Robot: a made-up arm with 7 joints. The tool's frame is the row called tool.
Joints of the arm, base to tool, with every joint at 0 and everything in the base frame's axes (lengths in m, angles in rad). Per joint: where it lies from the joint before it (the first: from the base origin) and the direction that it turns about. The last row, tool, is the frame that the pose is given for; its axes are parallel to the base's.
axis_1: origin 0.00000 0.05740 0.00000 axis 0 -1 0
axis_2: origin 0.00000 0.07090 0.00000 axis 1 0 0
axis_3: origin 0.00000 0.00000 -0.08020 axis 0 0 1
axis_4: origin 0.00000 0.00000 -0.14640 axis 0 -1 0
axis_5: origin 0.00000 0.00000 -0.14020 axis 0 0 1
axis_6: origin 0.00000 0.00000 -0.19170 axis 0 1 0
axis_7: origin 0.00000 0.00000 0.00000 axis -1 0 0
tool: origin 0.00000 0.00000 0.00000
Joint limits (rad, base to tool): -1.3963..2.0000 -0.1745..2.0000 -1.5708..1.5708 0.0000..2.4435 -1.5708..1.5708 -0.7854..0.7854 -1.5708..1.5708
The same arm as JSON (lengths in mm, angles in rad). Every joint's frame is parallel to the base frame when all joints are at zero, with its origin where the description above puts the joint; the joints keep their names.
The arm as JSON. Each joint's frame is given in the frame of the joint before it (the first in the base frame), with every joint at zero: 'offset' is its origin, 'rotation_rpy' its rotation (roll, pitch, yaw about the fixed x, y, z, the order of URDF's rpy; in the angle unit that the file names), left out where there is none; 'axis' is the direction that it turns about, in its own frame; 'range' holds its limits. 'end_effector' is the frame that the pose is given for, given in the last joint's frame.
{"length_unit": "mm", "angle_unit": "rad", "chain": [
  {"id": "axis_1", "offset": [0.0, 57.4, 0.0], "axis": [0.0, -1.0, 0.0], "range": [-1.3963, 2.0]},
  {"id": "axis_2", "offset": [0.0, 70.9, 0.0], "axis": [1.0, 0.0, 0.0], "range": [-0.1745, 2.0]},
  {"id": "axis_3", "offset": [0.0, 0.0, -80.2], "axis": [0.0, 0.0, 1.0], "range": [-1.5708, 1.5708]},
  {"id": "axis_4", "offset": [0.0, 0.0, -146.4], "axis": [0.0, -1.0, 0.0], "range": [0.0, 2.4435]},
  {"id": "axis_5", "offset": [0.0, 0.0, -140.2], "axis": [0.0, 0.0, 1.0], "range": [-1.5708, 1.5708]},
  {"id": "axis_6", "offset": [0.0, 0.0, -191.7], "axis": [0.0, 1.0, 0.0], "range": [-0.7854, 0.7854]},
  {"id": "axis_7", "offset": [0.0, 0.0, 0.0], "axis": [-1.0, 0.0, 0.0], "range": [-1.5708, 1.5708]}
], "end_effector": {"offset": [0.0, 0.0, 0.0]}}

